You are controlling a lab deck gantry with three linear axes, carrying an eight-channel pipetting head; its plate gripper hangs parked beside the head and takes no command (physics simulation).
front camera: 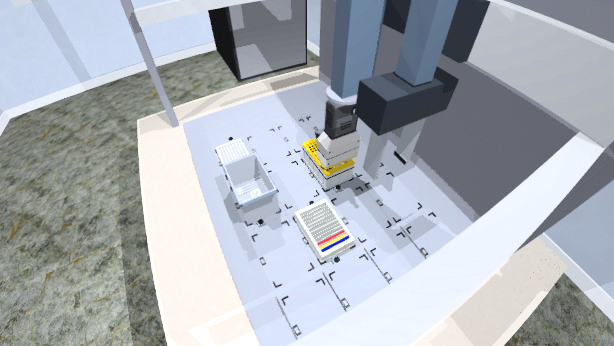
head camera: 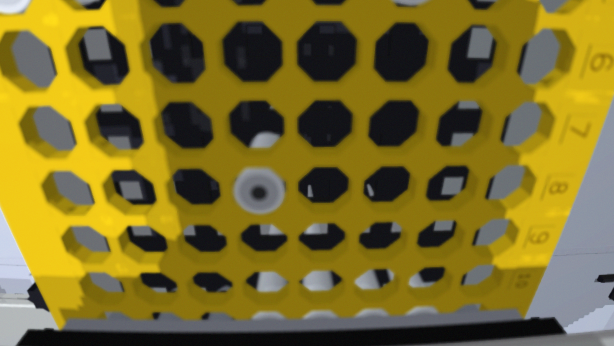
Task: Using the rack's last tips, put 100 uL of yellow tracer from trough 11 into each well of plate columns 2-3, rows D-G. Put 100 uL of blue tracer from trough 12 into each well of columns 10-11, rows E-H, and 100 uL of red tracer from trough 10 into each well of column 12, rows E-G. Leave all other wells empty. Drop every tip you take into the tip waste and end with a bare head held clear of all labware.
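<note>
The pipetting head [front camera: 339, 149] [head camera: 310, 336] is low over the front end of the yellow tip rack [front camera: 310, 145] [head camera: 325, 157]; its nozzle ends are hidden. In the head view a single tip [head camera: 259, 191] stands in column 8, pale tip bodies show through holes of column 10, and the head's bar covers the rack's near edge. The white plate [front camera: 233, 149] lies behind the tip waste box [front camera: 274, 187], which has loose tips inside. The trough rack [front camera: 299, 218] shows red [front camera: 331, 238], yellow [front camera: 333, 241] and blue [front camera: 335, 244] strips. The parked plate gripper [front camera: 386, 161] hangs right of the head, paddles apart and empty.
The dark gantry block [front camera: 407, 102] stands over the right side of the deck, beside the tip rack. A frame post [front camera: 152, 65] rises at the deck's back left corner. A dark cabinet [front camera: 270, 40] stands behind the deck. Position brackets mark the deck [front camera: 280, 295].
</note>
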